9 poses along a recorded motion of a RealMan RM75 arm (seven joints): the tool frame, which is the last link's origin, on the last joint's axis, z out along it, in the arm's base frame.
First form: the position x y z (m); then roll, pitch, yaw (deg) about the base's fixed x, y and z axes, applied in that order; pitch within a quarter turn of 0, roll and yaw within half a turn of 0.
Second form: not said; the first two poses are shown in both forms.
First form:
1: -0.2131 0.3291 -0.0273 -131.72 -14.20 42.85
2: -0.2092 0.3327 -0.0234 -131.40 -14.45 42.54
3: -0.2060 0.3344 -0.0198 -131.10 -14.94 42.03
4: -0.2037 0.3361 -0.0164 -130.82 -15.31 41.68
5: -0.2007 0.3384 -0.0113 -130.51 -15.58 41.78
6: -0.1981 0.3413 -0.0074 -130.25 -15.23 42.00
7: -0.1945 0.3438 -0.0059 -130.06 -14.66 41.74
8: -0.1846 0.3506 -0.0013 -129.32 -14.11 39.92
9: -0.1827 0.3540 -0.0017 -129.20 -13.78 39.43
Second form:
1: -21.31 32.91 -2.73 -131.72 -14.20 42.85
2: -20.92 33.27 -2.34 -131.40 -14.45 42.54
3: -20.60 33.44 -1.98 -131.10 -14.94 42.03
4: -20.37 33.61 -1.64 -130.82 -15.31 41.68
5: -20.07 33.84 -1.13 -130.51 -15.58 41.78
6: -19.81 34.13 -0.74 -130.25 -15.23 42.00
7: -19.45 34.38 -0.59 -130.06 -14.66 41.74
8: -18.46 35.06 -0.13 -129.32 -14.11 39.92
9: -18.27 35.40 -0.17 -129.20 -13.78 39.43
